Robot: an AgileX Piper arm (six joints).
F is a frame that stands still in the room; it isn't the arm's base.
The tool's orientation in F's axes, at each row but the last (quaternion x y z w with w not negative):
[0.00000 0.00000 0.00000 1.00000]
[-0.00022 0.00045 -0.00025 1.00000]
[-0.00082 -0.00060 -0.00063 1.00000]
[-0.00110 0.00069 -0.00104 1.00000]
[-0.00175 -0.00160 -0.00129 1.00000]
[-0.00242 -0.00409 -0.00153 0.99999]
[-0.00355 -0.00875 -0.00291 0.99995]
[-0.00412 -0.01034 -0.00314 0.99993]
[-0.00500 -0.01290 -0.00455 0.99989]
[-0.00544 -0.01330 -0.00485 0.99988]
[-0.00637 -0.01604 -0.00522 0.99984]
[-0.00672 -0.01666 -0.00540 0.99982]
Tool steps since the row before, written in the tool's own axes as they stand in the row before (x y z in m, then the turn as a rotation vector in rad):
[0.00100 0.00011 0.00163 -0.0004 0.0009 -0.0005]
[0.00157 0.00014 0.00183 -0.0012 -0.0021 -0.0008]
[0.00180 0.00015 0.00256 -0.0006 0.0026 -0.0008]
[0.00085 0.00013 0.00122 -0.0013 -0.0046 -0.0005]
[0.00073 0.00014 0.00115 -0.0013 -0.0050 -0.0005]
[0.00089 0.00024 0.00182 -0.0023 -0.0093 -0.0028]
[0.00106 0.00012 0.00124 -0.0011 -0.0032 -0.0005]
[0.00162 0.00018 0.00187 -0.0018 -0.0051 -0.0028]
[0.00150 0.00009 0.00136 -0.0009 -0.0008 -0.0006]
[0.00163 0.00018 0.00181 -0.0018 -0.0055 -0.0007]
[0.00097 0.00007 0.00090 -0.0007 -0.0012 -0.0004]
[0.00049 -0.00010 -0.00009 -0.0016 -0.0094 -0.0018]
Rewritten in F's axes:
[0.00100 0.00011 0.00163 -0.0004 0.0009 -0.0005]
[0.00157 0.00014 0.00183 -0.0012 -0.0021 -0.0008]
[0.00180 0.00015 0.00256 -0.0006 0.0026 -0.0008]
[0.00085 0.00013 0.00122 -0.0013 -0.0046 -0.0005]
[0.00073 0.00014 0.00115 -0.0013 -0.0050 -0.0005]
[0.00088 0.00025 0.00183 -0.0023 -0.0093 -0.0028]
[0.00104 0.00012 0.00126 -0.0011 -0.0032 -0.0005]
[0.00158 0.00019 0.00190 -0.0018 -0.0051 -0.0028]
[0.00147 0.00009 0.00140 -0.0009 -0.0008 -0.0006]
[0.00158 0.00018 0.00185 -0.0018 -0.0055 -0.0007]
[0.00094 0.00007 0.00093 -0.0007 -0.0012 -0.0004]
[0.00049 -0.00011 -0.00007 -0.0016 -0.0094 -0.0017]

